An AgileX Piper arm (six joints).
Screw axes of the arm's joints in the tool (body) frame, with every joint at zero. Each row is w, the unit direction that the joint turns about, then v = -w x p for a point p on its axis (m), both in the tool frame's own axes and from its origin. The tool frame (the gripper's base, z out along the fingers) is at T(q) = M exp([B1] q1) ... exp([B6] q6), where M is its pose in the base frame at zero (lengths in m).
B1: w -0.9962 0 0.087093 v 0 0.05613 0
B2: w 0 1 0 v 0.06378 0 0.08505
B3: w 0 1 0 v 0.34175 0 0.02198
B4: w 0 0 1 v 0 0 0
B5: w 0 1 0 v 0.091 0 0
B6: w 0 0 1 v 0 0 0
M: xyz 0.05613 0 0.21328 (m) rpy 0 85.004 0 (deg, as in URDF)
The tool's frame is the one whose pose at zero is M.
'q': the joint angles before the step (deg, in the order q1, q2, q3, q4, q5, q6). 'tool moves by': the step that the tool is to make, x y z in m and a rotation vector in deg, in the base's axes. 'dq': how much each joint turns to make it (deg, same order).
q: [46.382, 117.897, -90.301, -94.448, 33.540, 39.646]
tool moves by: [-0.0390, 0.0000, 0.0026, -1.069, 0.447, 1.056]
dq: [4.091, -5.410, 8.069, -0.970, 3.050, 2.270]
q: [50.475, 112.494, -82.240, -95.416, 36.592, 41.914]
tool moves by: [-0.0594, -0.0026, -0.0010, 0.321, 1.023, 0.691]
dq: [7.193, -7.053, 10.832, 0.304, 5.618, 4.617]
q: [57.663, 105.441, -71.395, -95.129, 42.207, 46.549]
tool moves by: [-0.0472, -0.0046, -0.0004, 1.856, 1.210, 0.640]
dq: [6.531, -5.216, 7.334, 1.754, 4.336, 4.054]
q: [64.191, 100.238, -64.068, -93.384, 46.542, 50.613]
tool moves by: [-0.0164, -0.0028, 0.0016, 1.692, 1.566, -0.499]
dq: [2.427, -1.982, 1.892, 2.645, 1.432, 1.016]
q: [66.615, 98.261, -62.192, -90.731, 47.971, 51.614]
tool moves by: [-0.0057, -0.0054, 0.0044, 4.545, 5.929, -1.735]
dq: [0.068, -2.125, 0.016, 7.542, -2.044, -0.537]
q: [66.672, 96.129, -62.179, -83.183, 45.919, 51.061]
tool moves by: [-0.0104, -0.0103, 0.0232, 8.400, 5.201, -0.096]
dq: [0.001, -5.283, 0.008, 7.576, -3.513, -0.378]
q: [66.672, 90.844, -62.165, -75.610, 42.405, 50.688]
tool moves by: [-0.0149, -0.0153, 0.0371, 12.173, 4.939, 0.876]
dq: [0.008, -7.309, -0.585, 8.500, -4.190, 0.009]
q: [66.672, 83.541, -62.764, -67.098, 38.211, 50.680]
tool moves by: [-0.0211, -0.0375, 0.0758, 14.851, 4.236, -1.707]
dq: [0.004, -10.540, -6.387, 14.755, 2.873, -6.301]
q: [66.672, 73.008, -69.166, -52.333, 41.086, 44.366]
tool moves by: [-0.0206, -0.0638, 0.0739, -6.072, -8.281, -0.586]
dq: [-0.009, -8.962, -9.621, 5.400, 12.724, -22.641]
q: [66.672, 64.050, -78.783, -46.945, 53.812, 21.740]
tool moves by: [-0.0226, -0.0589, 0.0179, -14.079, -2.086, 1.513]
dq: [-0.030, -7.683, -2.498, 4.698, 12.816, -21.735]
